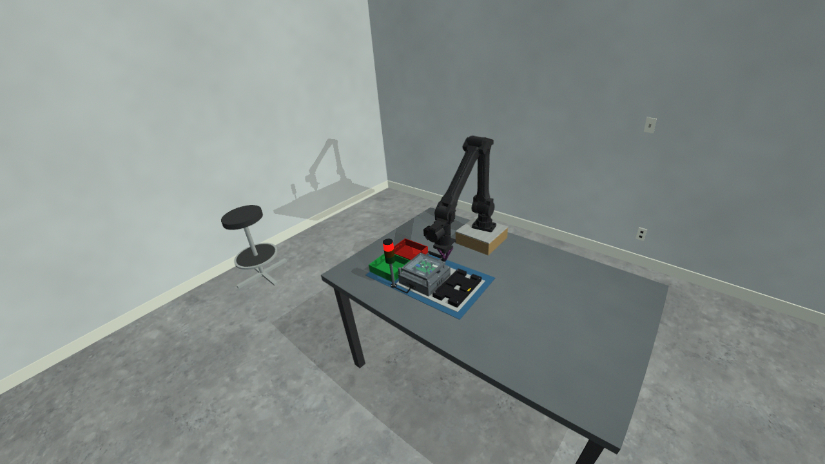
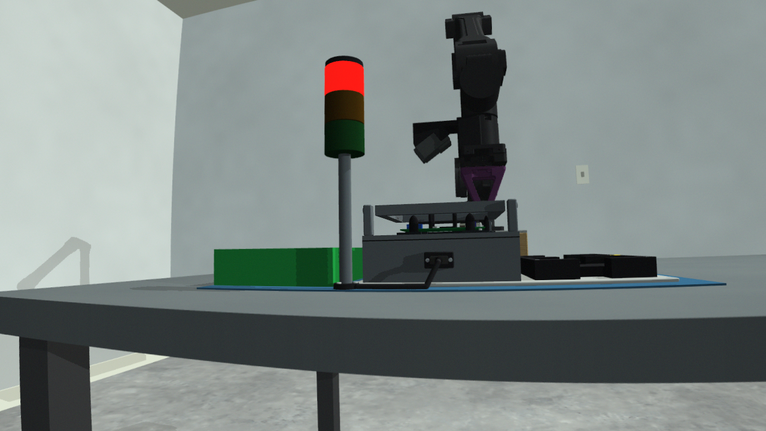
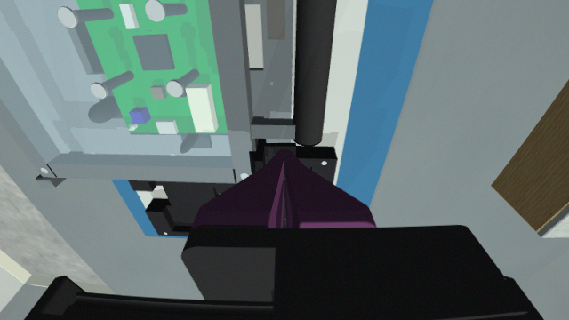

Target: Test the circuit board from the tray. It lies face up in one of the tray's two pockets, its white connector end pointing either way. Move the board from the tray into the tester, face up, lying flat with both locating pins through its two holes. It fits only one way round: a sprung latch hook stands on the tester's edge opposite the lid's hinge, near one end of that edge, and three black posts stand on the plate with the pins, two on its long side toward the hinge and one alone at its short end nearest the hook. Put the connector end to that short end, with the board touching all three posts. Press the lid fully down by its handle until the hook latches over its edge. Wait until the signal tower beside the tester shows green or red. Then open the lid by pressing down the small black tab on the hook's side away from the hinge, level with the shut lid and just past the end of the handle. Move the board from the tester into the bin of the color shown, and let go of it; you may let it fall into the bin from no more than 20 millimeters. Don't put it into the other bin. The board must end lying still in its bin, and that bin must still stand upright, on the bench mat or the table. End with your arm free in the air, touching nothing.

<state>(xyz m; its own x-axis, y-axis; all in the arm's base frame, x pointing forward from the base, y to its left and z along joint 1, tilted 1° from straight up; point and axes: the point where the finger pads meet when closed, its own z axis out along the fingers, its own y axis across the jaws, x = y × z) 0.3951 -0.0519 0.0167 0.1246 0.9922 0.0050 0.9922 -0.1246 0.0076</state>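
The black latch hook is 1 cm below my hand and 1 cm ahead of it. Also, from my hand: green circuit board: 7 cm to the right, 6 cm ahead, 3 cm below; black tester plate: 7 cm ahead, 6 cm to the right, 3 cm below; clear lid: 7 cm to the right, 7 cm ahead, 1 cm below.
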